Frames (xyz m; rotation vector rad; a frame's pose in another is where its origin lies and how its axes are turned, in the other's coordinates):
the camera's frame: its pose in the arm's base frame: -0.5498 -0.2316 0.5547 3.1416 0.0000 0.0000
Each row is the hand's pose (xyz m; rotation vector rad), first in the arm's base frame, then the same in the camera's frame.
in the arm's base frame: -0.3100 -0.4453 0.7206 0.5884 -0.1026 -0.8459
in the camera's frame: 0.2398 0.2137 -0.1659 -2.3284 -1.0834 0.1314
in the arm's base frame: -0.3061 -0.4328 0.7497 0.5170 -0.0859 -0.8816
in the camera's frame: 0.2437 0.2012 -0.1950 -2.3758 -1.1498 0.1120
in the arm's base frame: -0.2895 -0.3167 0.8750 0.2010 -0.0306 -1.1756
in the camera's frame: 0.2603 0.0851 -0.3203 -2.4532 -1.6415 0.0427
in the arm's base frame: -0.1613 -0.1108 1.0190 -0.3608 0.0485 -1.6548
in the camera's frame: 0.3885 -0.1208 -0.4643 1.8921 2.0916 0.0613
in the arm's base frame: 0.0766 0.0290 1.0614 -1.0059 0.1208 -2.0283
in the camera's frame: 0.6264 -0.2606 -0.5067 1.0701 2.0484 0.1220
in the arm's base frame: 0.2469 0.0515 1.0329 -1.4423 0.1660 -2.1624
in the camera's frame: 0.7967 -0.2831 -0.4782 0.6323 1.9078 0.1464
